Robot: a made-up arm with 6 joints.
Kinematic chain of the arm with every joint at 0, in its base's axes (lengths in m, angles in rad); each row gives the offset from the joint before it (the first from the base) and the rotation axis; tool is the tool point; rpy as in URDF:
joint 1: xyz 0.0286 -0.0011 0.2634 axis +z
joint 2: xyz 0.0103 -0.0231 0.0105 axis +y
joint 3: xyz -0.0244 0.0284 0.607 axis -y
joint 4: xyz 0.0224 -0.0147 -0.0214 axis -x
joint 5: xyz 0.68 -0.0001 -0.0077 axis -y
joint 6: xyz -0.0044 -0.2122 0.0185 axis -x
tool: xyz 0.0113 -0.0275 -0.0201 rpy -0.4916 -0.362 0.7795
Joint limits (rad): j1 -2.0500..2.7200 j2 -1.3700..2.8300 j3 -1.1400..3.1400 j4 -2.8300..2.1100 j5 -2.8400..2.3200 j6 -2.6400..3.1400
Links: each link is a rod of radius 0.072 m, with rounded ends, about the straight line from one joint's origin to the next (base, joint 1, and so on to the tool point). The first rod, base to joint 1, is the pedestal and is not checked.
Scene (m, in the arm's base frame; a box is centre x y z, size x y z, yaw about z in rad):
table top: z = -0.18
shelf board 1: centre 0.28 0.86 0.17 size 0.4 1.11 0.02 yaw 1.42
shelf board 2: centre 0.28 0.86 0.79 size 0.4 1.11 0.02 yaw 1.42
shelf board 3: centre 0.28 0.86 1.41 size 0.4 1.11 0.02 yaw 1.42
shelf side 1: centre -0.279 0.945 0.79 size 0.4 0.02 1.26 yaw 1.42
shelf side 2: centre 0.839 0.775 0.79 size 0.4 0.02 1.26 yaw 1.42
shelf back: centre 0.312 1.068 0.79 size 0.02 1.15 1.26 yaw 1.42
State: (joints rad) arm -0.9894 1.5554 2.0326 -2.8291 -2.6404 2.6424
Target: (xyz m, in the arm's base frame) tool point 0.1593 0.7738 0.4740
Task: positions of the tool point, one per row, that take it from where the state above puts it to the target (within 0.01 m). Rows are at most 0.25 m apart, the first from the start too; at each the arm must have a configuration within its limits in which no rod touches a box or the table.
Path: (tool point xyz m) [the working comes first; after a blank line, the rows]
Joints at the target: 1.1679 0.2910 -0.1451 -2.4859 -2.8400 2.5950
Straight joint move there: touches shelf side 2.

1: 1.0051 -0.7928 0.7600
2: 1.0633 -0.5996 0.8995
3: 1.0589 -0.3960 1.0221
4: 0.9936 -0.2028 1.1217
5: 0.8768 -0.0386 1.1932
6: 0.8491 0.1389 1.0957
7: 0.7643 0.2991 0.9846
8: 0.6305 0.4224 0.8633
9: 0.4627 0.4925 0.7354
10: 0.2811 0.4997 0.6044
11: 0.1088 0.4414 0.4740
12: 0.1346 0.5471 0.4983
13: 0.1523 0.6595 0.4984
14: 0.1593 0.7738 0.4740

